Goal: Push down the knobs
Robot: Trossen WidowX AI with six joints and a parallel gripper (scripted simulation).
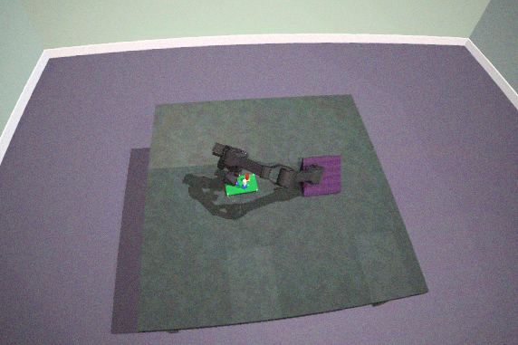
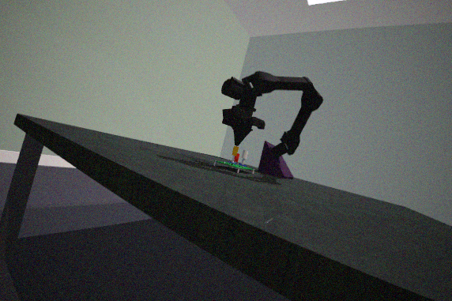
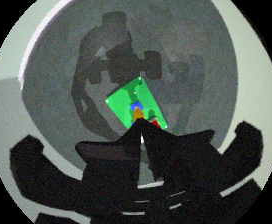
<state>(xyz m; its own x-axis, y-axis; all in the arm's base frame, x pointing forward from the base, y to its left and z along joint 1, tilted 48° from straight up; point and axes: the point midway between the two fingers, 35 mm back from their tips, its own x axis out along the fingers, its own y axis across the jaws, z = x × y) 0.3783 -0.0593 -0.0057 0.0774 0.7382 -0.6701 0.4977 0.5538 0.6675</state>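
The orange knob is 2 cm below my gripper tip. The rest, counted from my gripper tip: red knob 6 cm behind, 2 cm to the right, 4 cm below.
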